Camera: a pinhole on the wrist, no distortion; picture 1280 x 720 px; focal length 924.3 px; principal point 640.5 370.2 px. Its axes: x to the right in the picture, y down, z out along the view. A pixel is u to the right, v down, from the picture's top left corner.
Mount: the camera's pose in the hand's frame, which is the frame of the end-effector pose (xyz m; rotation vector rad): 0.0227 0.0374 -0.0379 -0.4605 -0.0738 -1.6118
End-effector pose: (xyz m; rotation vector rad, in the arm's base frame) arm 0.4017 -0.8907 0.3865 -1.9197 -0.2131 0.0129
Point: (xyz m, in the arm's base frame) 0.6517 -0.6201 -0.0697
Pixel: 343 513
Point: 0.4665 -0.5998 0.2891
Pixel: 1064 377
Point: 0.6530 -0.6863 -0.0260
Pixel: 277 566
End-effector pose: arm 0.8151 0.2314 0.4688 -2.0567 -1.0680 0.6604
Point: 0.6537 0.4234 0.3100
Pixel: 1182 386
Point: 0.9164 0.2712 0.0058
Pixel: 40 406
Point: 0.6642 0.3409 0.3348
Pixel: 1185 168
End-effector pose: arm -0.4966 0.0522 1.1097 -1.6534 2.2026 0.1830
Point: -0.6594 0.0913 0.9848
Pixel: 142 274
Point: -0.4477 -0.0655 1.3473
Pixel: behind the camera
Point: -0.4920 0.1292 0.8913
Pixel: 953 97
